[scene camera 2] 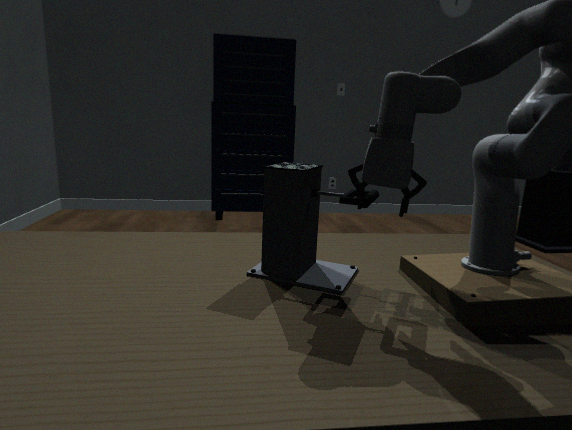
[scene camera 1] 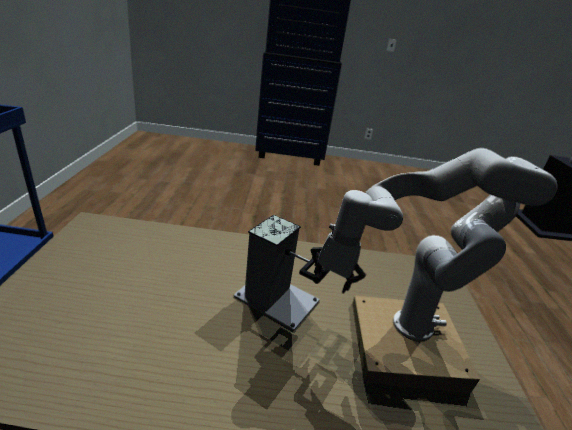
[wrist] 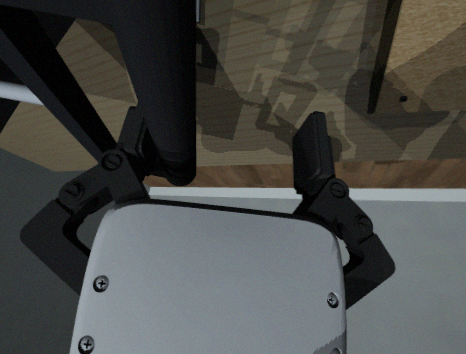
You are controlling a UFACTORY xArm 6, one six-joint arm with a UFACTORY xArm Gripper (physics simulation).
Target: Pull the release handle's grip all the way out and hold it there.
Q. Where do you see a release handle grip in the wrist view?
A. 159, 51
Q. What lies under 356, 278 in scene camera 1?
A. The gripper.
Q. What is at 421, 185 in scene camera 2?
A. The gripper.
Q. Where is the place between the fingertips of the gripper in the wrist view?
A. At 233, 113
